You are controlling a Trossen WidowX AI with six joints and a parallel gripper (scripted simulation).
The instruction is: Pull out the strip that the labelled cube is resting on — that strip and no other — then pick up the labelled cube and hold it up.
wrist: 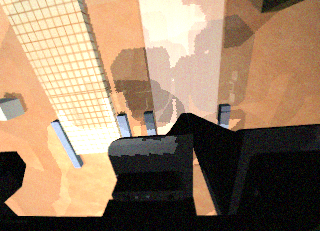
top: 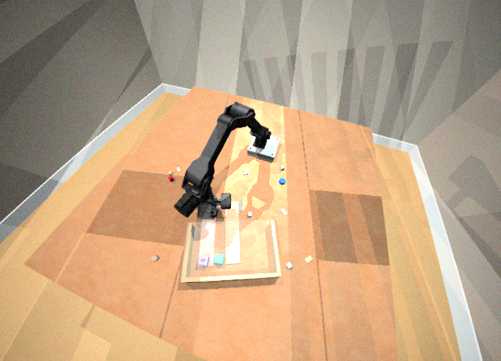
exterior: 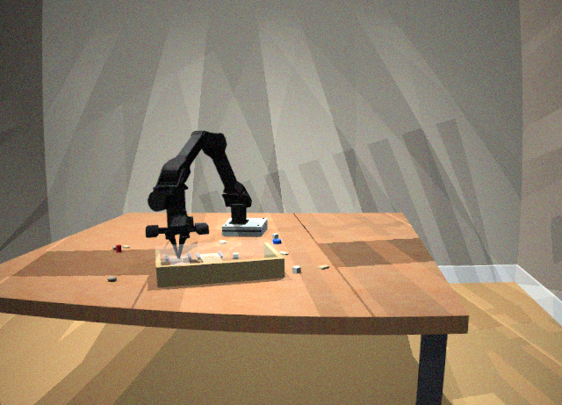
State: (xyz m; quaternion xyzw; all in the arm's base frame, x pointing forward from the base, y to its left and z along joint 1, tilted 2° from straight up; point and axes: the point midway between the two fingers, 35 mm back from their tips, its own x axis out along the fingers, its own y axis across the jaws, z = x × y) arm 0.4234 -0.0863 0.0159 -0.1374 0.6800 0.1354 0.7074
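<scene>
My gripper tip is 90 mm short of the pale pink strip and 40 mm to the right of it. The rest, counted from my gripper tip: red piece 240 mm to the right, 70 mm behind, 10 mm above; purple cube 190 mm ahead, 70 mm to the left, 20 mm above; blue piece 260 mm to the left, 250 mm behind.
</scene>
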